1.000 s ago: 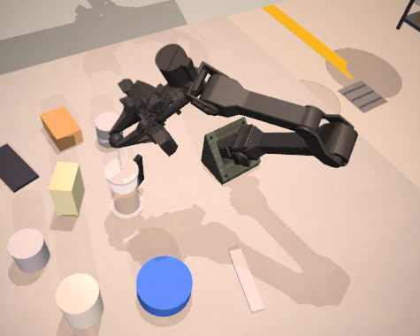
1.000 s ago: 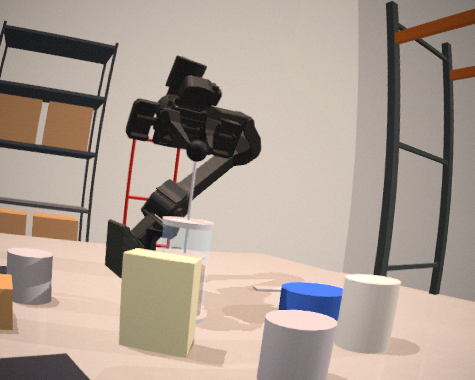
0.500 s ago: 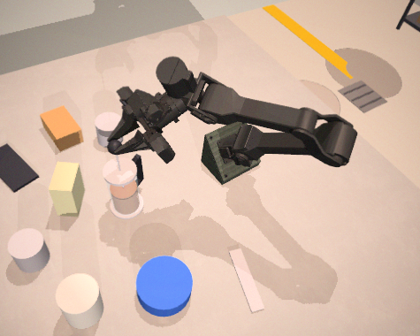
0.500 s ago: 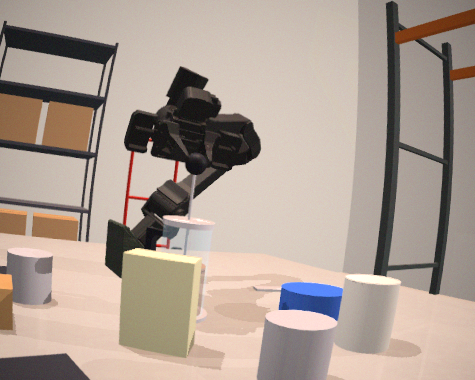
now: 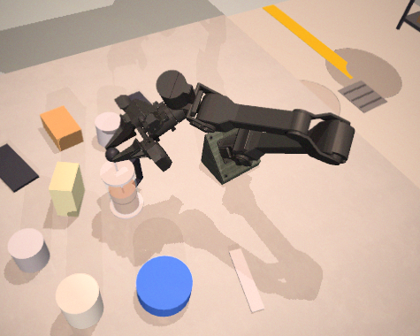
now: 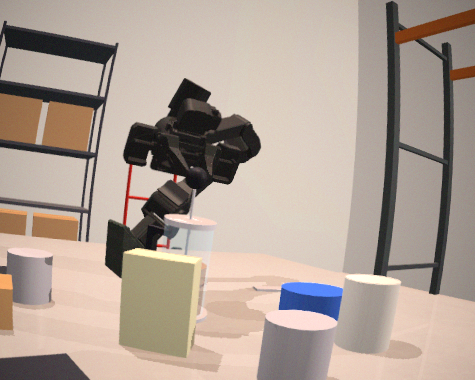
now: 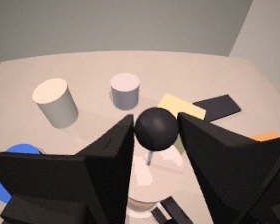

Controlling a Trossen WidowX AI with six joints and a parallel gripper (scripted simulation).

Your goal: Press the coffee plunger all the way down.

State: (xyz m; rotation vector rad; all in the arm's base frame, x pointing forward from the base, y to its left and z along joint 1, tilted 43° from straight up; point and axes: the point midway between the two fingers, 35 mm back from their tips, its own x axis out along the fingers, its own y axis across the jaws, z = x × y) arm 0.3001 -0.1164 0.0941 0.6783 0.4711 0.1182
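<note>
My gripper tip is now 100 mm above the coffee press, 30 mm past it and 10 mm to the left of it. From my gripper tip the other things lie so: orange box 300 mm to the right, 180 mm below, 10 mm ahead; then blue disc 240 mm to the left, 190 mm below, 10 mm ahead; then pale yellow box 150 mm below, 90 mm ahead, 70 mm to the right.
</note>
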